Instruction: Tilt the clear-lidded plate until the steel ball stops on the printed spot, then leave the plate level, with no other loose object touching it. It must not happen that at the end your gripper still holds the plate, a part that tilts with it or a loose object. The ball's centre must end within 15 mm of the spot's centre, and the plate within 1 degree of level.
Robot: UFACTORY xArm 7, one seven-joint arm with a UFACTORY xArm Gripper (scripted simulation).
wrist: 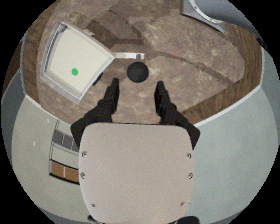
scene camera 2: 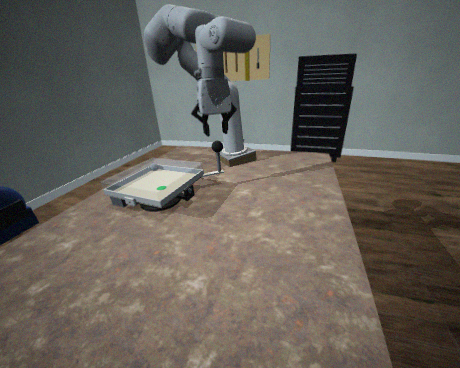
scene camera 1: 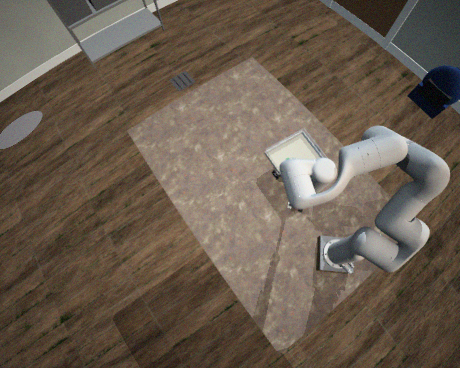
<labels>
same spot on plate: (scene camera 2: pixel 155 182) = (scene camera 1: pixel 279 152)
</labels>
